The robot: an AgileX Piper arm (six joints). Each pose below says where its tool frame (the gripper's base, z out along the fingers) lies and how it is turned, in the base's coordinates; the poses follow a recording.
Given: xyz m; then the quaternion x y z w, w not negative.
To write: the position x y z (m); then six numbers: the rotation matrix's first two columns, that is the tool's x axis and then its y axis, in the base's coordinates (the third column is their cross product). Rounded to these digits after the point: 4 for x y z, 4 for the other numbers.
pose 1, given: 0.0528, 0.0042, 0.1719, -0.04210, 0.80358, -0.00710, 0.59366
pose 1, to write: 0.0528, 0.0042, 0.1719, -0.2916, -0.0761, -0.9535, -0.0592, 0.9964, -0.0614
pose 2, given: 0.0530, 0.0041, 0.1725, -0.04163, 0.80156, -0.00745, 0.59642
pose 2, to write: 0.0530, 0.0041, 0.1725, -0.2851, -0.0756, -0.9555, -0.0579, 0.9964, -0.0616
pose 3, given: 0.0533, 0.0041, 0.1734, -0.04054, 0.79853, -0.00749, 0.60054
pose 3, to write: 0.0533, 0.0041, 0.1734, -0.2754, -0.0737, -0.9585, -0.0557, 0.9966, -0.0607
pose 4, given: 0.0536, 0.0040, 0.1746, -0.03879, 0.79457, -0.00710, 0.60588
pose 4, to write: 0.0536, 0.0040, 0.1746, -0.2628, -0.0702, -0.9623, -0.0530, 0.9969, -0.0583
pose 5, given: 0.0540, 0.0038, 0.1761, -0.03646, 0.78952, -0.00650, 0.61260
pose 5, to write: 0.0540, 0.0038, 0.1761, -0.2468, -0.0655, -0.9669, -0.0496, 0.9973, -0.0549
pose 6, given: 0.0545, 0.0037, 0.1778, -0.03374, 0.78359, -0.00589, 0.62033
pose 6, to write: 0.0545, 0.0037, 0.1778, -0.2281, -0.0602, -0.9718, -0.0456, 0.9977, -0.0511
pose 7, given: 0.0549, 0.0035, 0.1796, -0.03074, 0.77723, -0.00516, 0.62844
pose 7, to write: 0.0549, 0.0035, 0.1796, -0.2082, -0.0543, -0.9766, -0.0413, 0.9981, -0.0467
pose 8, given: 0.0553, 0.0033, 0.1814, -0.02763, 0.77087, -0.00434, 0.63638
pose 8, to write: 0.0553, 0.0033, 0.1814, -0.1885, -0.0481, -0.9809, -0.0371, 0.9984, -0.0419
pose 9, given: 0.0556, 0.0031, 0.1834, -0.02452, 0.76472, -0.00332, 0.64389
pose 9, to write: 0.0556, 0.0031, 0.1834, -0.1696, -0.0418, -0.9846, -0.0332, 0.9988, -0.0367
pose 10, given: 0.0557, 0.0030, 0.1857, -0.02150, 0.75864, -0.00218, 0.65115
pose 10, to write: 0.0557, 0.0030, 0.1857, -0.1511, -0.0355, -0.9879, -0.0298, 0.9991, -0.0313
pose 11, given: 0.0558, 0.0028, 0.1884, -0.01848, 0.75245, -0.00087, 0.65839
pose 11, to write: 0.0558, 0.0028, 0.1884, -0.1324, -0.0290, -0.9908, -0.0267, 0.9993, -0.0256
